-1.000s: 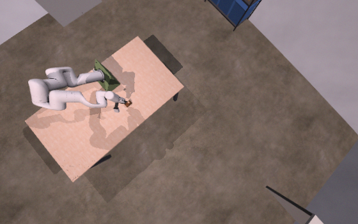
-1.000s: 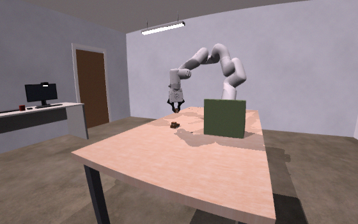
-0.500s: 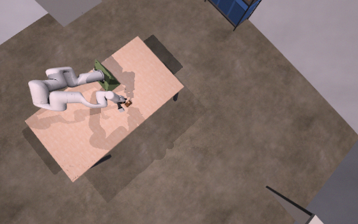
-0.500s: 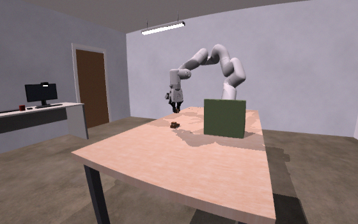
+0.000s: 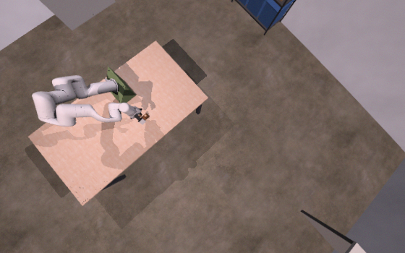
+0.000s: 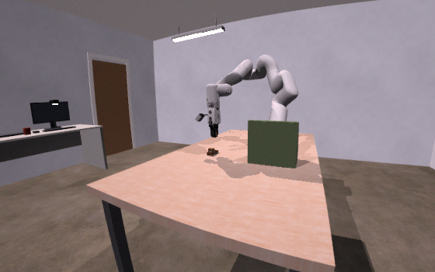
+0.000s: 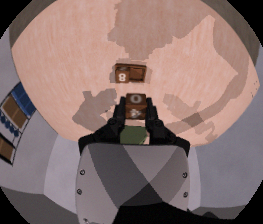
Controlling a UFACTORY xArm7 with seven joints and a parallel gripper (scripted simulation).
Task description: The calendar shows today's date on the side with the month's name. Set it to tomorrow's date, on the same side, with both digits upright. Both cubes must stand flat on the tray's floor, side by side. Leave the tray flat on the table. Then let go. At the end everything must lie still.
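Right now my hand is 1 cm short of the calendar cube, 3 cm to the right of it and 11 cm above it. Also, from my hand: tray: 1 cm ahead, 1 cm to the left, 12 cm below; then digit cube: 1 cm below.
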